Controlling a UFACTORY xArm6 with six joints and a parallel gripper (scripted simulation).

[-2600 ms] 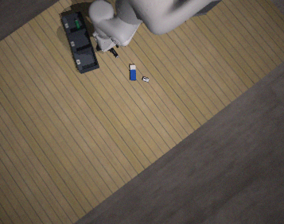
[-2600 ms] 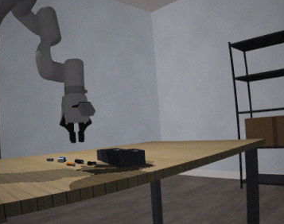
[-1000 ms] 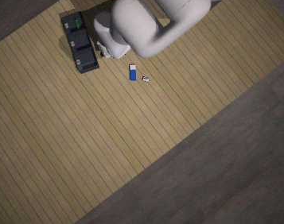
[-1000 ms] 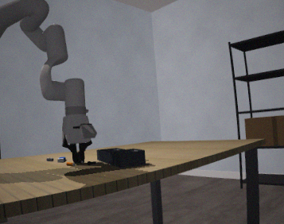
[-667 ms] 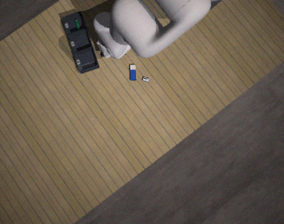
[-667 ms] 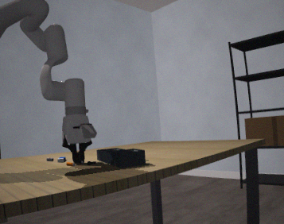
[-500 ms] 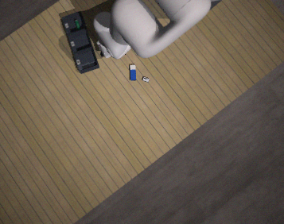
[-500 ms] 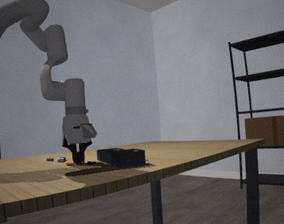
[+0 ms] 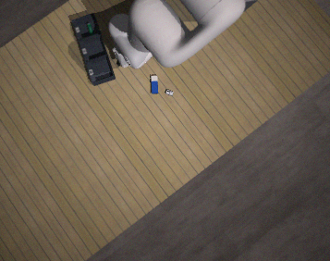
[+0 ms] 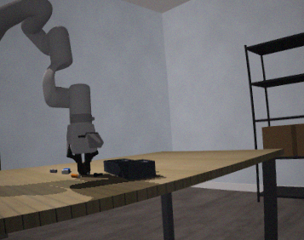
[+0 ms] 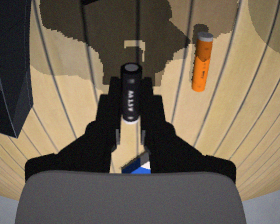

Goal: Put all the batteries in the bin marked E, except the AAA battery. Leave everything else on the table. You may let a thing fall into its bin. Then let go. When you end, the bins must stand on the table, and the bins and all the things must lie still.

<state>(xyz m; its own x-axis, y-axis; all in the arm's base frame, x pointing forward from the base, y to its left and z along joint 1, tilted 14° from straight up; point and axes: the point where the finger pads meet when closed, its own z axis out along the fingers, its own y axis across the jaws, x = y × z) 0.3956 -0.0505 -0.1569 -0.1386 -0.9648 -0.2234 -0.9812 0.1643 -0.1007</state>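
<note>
Right now the orange battery is 5 cm behind my hand, 2 cm to the right of it and 2 cm below it. The rest, counted from my hand: dark bin 13 cm to the right, 8 cm ahead; white object 18 cm to the left, 2 cm behind, 1 cm below; black cylindrical battery 2 cm below.
</note>
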